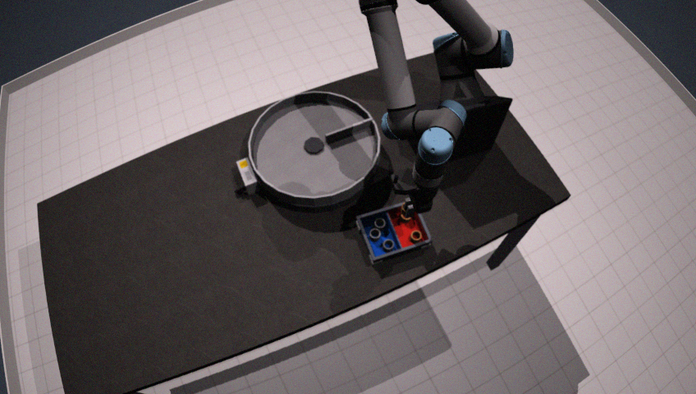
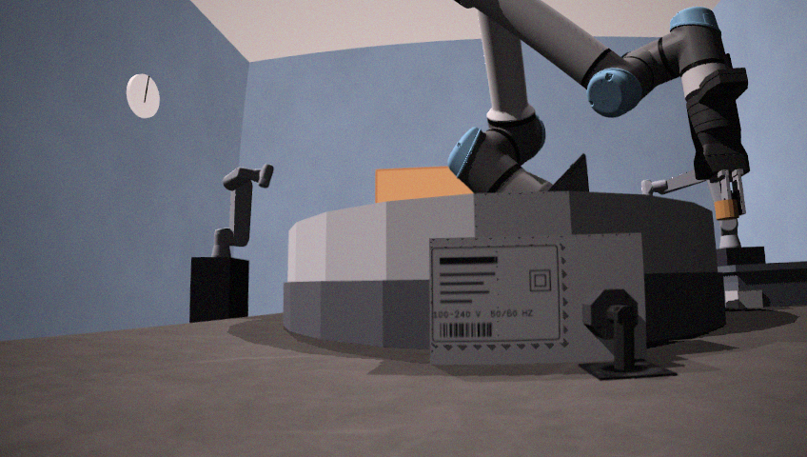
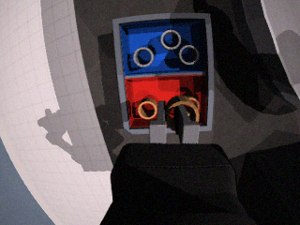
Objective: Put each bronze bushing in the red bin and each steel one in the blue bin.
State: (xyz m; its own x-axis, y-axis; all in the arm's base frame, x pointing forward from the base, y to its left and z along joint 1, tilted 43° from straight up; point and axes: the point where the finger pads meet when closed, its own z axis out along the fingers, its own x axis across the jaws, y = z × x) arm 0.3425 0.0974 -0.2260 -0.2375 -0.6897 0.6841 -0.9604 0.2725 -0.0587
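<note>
My gripper is now 3 cm short of the red bin, 1 cm to the left of it and 12 cm above it. Also, from my hand: grey turntable: 11 cm ahead, 38 cm to the right, 9 cm below.
</note>
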